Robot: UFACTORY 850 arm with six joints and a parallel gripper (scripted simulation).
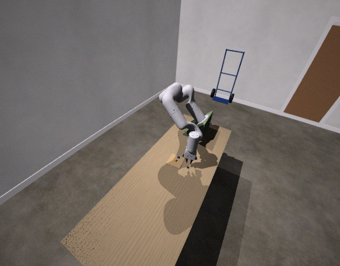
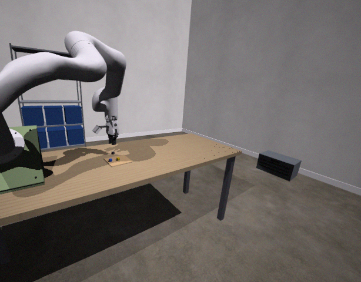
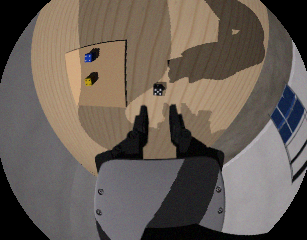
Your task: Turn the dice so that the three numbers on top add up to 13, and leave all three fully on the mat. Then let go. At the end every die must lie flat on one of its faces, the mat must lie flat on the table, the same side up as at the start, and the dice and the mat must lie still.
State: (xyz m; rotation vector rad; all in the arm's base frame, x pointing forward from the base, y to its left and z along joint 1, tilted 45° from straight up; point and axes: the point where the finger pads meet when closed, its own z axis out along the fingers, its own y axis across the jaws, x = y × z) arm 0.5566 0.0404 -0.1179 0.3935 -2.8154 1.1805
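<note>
My gripper is now 9 cm above the black die. The rest, counted from my hand: blue die (5 cm behind, 13 cm to the right, 8 cm below); tan mat (13 cm to the right, 9 cm below); yellow die (13 cm to the right, 8 cm below).
</note>
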